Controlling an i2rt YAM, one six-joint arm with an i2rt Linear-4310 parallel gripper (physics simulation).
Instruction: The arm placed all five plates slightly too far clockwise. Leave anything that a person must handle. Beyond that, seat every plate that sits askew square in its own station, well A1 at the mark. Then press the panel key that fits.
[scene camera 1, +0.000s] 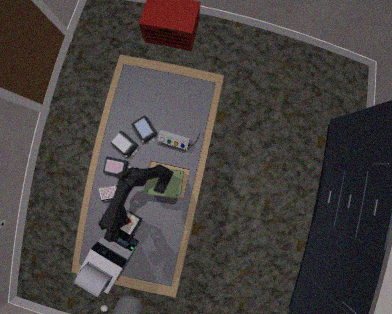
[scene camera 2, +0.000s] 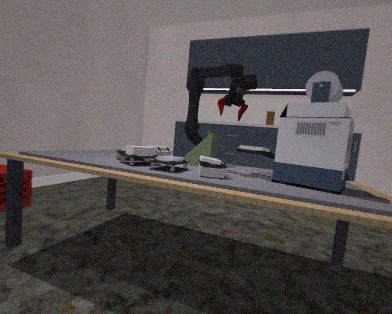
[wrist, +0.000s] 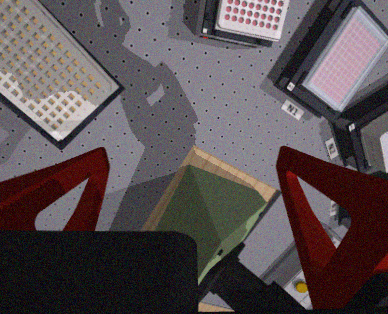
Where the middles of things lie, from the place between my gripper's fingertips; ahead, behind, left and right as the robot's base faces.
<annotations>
I see my gripper 30 mm past the cream plate (wrist: 58, 84), 130 mm to the right of it and 140 mm above it.
</annotations>
